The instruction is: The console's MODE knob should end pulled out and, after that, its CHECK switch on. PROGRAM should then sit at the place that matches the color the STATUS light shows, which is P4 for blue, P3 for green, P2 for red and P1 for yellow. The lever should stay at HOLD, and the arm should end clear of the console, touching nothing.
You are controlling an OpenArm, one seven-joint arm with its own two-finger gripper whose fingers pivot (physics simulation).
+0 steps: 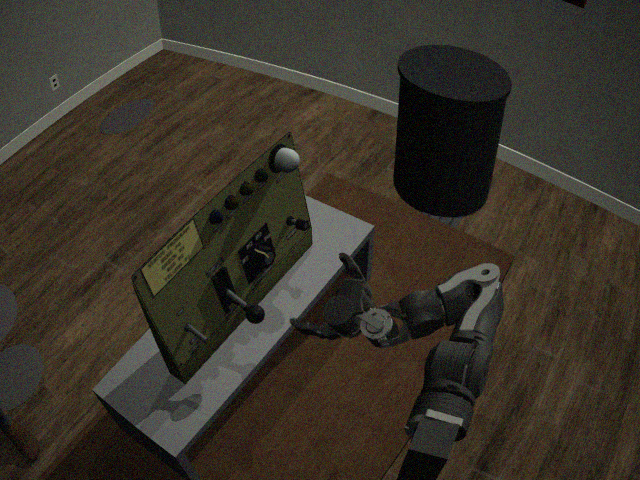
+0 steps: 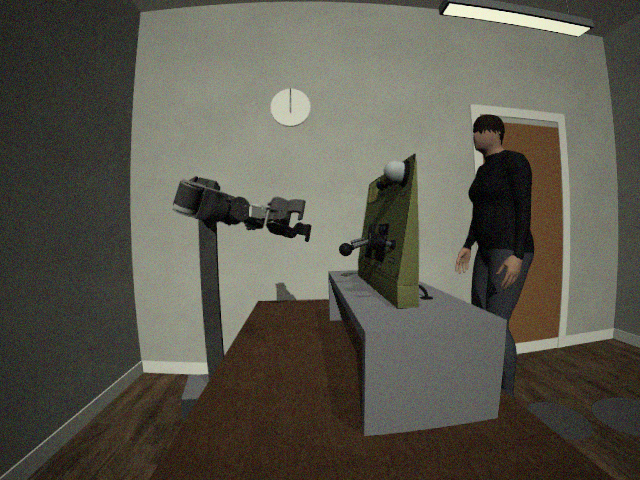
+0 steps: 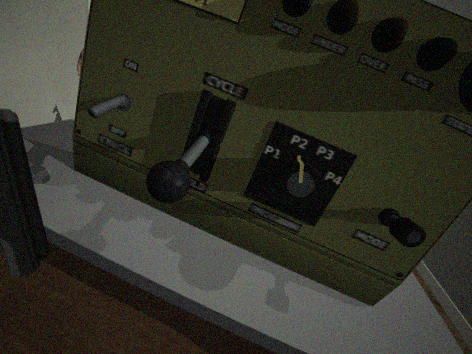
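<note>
The green console stands on a grey bench. Its black MODE knob stands out on a short stem; how far is hard to judge. The CHECK switch appears to lean toward OFF. The PROGRAM pointer points toward P2. The CYCLE lever's black ball is low, at the HOLD end. The STATUS light looks white-grey, with no color showing. My gripper is open and empty, in front of the console, apart from it.
The bench extends under and in front of the console. Small dark lamps line its upper part, beside a yellow card. A black drum stands behind. A person stands behind the bench.
</note>
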